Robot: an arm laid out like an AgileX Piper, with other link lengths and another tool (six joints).
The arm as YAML. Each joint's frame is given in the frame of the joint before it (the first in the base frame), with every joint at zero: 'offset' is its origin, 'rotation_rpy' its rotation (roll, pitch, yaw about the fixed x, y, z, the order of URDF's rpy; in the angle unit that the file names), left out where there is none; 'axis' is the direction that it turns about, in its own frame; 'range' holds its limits. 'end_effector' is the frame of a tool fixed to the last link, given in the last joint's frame.
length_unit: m
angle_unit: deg
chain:
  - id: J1
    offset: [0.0, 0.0, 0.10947]
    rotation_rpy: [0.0, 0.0, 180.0]
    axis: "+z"
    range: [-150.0, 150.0]
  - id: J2
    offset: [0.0, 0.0, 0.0]
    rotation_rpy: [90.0, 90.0, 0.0]
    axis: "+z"
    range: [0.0, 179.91]
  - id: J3
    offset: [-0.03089, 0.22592, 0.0]
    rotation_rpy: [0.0, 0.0, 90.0]
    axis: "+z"
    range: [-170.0, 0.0]
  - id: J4
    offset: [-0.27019, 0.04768, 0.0]
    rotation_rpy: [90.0, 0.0, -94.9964]
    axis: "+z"
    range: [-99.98, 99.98]
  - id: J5
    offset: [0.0, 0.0, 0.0]
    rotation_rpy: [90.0, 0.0, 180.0]
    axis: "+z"
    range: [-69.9, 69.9]
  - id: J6
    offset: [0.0, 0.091, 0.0]
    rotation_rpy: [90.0, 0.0, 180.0]
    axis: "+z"
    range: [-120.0, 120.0]
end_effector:
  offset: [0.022, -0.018, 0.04]
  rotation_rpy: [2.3, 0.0, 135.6]
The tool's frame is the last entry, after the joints.
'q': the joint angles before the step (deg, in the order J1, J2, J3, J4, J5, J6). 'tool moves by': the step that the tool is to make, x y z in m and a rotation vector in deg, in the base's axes. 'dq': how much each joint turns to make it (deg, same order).
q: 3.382, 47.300, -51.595, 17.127, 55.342, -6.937
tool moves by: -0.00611, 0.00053, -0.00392, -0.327, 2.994, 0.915
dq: 0.000, -0.001, 0.000, 0.000, 3.148, 0.000
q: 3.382, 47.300, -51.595, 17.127, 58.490, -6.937
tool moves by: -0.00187, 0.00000, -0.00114, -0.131, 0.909, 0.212
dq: 0.002, 0.000, 0.000, -0.077, 0.939, 0.068
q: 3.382, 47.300, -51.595, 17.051, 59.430, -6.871
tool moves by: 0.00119, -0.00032, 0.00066, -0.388, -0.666, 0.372
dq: 0.002, 0.001, -0.001, -0.001, -0.486, -0.703
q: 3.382, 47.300, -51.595, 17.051, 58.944, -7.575
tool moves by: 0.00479, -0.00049, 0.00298, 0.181, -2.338, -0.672
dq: -0.002, 0.000, 0.000, -0.036, -2.437, -0.057
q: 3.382, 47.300, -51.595, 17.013, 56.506, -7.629
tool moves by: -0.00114, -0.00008, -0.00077, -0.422, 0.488, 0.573
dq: 0.001, -0.001, 0.001, 0.000, 0.673, -0.539
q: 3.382, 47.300, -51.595, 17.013, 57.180, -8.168
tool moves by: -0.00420, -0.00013, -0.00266, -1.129, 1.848, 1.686
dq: 0.002, -0.001, 0.000, -0.001, 2.363, -1.394
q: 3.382, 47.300, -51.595, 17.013, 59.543, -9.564
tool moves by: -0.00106, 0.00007, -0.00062, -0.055, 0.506, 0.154
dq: -0.001, -0.001, 0.001, 0.001, 0.532, -0.002
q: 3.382, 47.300, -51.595, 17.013, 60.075, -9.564
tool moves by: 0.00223, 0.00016, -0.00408, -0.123, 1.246, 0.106
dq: 0.001, 1.079, 0.001, 0.000, 0.196, -0.065
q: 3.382, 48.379, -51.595, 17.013, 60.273, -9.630
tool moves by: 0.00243, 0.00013, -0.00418, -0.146, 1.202, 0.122
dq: 0.000, 1.124, -0.001, -0.001, 0.119, -0.115
